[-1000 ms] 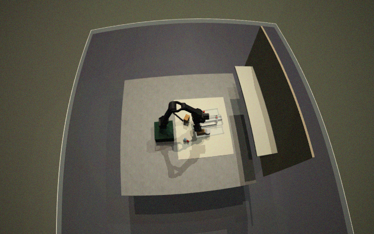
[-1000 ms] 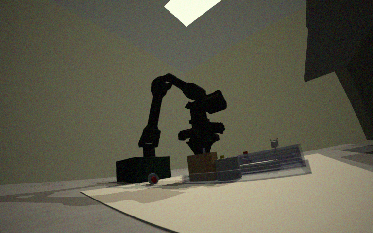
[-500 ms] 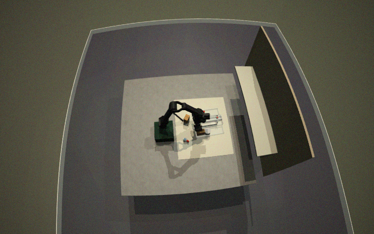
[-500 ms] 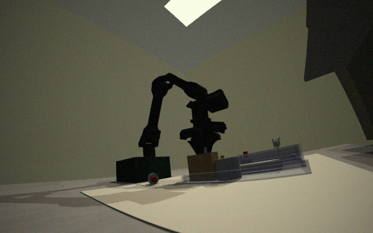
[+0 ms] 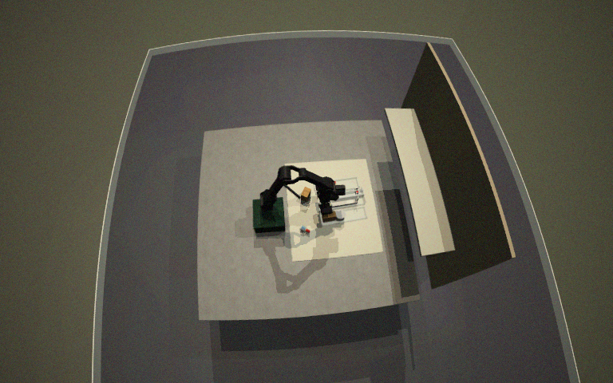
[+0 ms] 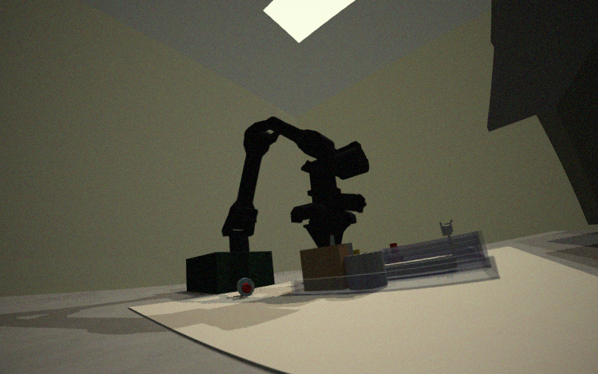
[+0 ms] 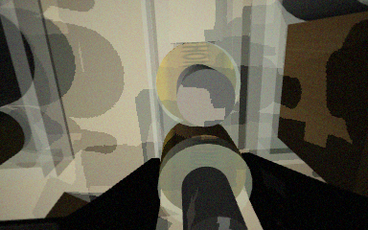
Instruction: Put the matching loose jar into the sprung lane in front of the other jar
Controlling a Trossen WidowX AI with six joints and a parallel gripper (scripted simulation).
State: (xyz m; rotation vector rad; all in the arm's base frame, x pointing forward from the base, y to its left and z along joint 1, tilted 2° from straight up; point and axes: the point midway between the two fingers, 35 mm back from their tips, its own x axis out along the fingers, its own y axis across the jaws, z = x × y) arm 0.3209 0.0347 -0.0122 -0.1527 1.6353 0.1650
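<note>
Now: gripper tip 7 cm to the left of the brown box, 4 cm short of it and 1 cm above it. Also, from my gripper tip: long pale shelf 51 cm ahead, 31 cm above, 6 cm to the left; then thin black stick 18 cm behind, 11 cm to the left, 5 cm below; then sprung lane 14 cm ahead, 5 cm to the left, 3 cm below.
</note>
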